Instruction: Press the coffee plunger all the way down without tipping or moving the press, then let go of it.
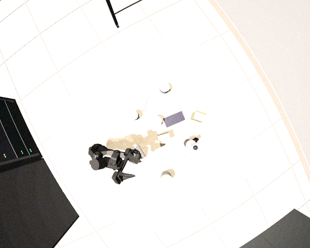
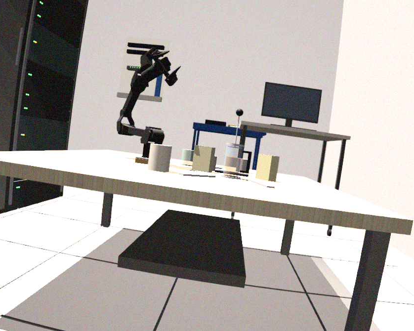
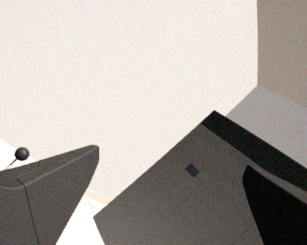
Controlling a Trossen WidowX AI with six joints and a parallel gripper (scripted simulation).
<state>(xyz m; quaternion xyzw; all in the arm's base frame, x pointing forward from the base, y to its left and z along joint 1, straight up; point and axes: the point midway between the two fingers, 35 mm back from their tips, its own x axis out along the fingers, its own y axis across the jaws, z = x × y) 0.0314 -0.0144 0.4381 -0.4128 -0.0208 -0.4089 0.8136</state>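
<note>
Right now my gripper tip is 35 cm above the coffee press, 31 cm short of it and 16 cm to the left of it. Also, from my gripper tip: white cup 43 cm below, 24 cm to the right, 1 cm ahead.
</note>
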